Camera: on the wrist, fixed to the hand. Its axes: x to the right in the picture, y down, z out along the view.
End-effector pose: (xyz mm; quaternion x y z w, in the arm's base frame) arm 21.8 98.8 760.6 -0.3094 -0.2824 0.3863 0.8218
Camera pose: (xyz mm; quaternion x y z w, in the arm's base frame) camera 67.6 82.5 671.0 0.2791 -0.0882 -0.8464 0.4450
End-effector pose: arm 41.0 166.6 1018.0 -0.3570 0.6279 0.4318 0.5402
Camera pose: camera -25.5 91.5 1036.1 -0.6419 -0.2093 -0.6686 0.3115
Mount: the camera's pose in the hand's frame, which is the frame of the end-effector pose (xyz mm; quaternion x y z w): -8.5 35.7 -95.1 -0.0939 -0.2072 0.9735 0.0227
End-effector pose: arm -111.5 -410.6 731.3 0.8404 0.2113 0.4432 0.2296
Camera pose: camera -190.6 -425.2 794.0 -0.2950 0.9025 -0.0793 0.3035
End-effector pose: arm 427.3 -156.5 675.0 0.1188 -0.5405 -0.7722 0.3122
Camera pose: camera 496.1 -231.5 669.3 -0.7128 -0.1201 0.2110 0.6580
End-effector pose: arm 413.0 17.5 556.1 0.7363 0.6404 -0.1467 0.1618
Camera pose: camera 448.0 45.9 647.5 0.5946 -0.7220 0.0618 0.3483
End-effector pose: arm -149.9 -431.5 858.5 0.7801 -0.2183 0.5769 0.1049
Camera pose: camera -249.7 -421.6 877.0 0.0851 0.8403 0.0669 0.5312
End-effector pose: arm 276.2 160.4 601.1 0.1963 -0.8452 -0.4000 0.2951
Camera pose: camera 341.5 133.5 674.6 -0.9290 -0.2339 0.1582 0.2394
